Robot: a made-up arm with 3 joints. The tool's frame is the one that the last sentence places. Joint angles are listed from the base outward.
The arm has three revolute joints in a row. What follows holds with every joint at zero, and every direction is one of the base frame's.
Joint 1 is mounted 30 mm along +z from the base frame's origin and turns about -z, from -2.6 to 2.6 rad.
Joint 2 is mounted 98 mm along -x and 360 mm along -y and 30 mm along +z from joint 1 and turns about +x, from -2.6 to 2.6 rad.
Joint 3 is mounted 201 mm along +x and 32 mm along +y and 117 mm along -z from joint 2 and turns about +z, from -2.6 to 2.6 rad.
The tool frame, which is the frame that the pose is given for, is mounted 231 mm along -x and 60 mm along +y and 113 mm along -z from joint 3; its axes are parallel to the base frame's.
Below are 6 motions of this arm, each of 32 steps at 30 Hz.
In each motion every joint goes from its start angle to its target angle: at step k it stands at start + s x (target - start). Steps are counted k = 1, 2, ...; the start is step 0. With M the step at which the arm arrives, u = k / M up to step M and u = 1 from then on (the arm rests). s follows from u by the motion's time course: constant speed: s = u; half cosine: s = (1 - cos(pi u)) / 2; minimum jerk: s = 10 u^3 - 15 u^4 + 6 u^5.
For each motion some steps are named. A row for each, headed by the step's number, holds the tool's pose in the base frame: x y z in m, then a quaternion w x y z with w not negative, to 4 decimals.
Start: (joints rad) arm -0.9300 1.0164 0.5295
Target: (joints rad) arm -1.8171 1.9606 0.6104
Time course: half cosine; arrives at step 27
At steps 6, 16, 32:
6: 0.0793 -0.1939 -0.0705 0.5972 0.5178 0.1308 0.5984
16: 0.1190 -0.1316 0.0275 0.3476 0.6503 0.3219 0.5938
32: 0.1533 -0.0859 0.1000 0.1946 0.6840 0.4713 0.5217

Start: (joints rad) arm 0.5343 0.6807 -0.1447
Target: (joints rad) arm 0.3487 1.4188 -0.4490
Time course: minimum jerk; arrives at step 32
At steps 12, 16, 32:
12: -0.1386 -0.0308 0.0245 0.8473 0.4242 -0.0543 -0.3149
16: -0.1259 -0.0316 0.0816 0.8071 0.4998 -0.0362 -0.3123
32: -0.1100 -0.0711 0.2093 0.6992 0.6506 0.0327 -0.2947

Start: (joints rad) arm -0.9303 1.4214 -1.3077
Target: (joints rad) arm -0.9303 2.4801 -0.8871
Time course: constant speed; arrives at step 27
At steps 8, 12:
8: 0.1845 -0.0487 0.3625 0.6415 0.3751 0.6641 -0.0815
12: 0.2148 -0.0896 0.3851 0.5823 0.4207 0.6935 -0.0556

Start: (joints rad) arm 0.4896 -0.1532 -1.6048
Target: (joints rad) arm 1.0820 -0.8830 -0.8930
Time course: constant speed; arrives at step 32
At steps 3, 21, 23, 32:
3: 0.0540 -0.2107 -0.2226 0.5017 -0.0972 -0.0527 -0.8579
21: -0.1774 -0.2257 -0.2832 0.5071 -0.3082 -0.0402 -0.8039
23: -0.2057 -0.2213 -0.2852 0.5062 -0.3311 -0.0295 -0.7958
32: -0.3326 -0.1824 -0.2788 0.4980 -0.4254 0.0403 -0.7546

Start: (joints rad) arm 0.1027 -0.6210 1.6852
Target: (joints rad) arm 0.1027 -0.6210 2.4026
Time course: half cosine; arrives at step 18
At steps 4, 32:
4: 0.0214 -0.6673 -0.0070 0.6403 -0.1812 0.2460 0.7047
32: 0.1675 -0.6510 -0.0293 0.3890 -0.0956 0.2902 0.8691

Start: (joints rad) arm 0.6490 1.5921 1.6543
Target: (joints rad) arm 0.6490 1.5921 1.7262
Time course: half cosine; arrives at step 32
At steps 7, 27, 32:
7: -0.0247 -0.1391 -0.1386 0.6116 0.2882 -0.6539 0.3395
27: -0.0134 -0.1476 -0.1405 0.6013 0.2686 -0.6622 0.3575
32: -0.0126 -0.1482 -0.1406 0.6005 0.2672 -0.6628 0.3588

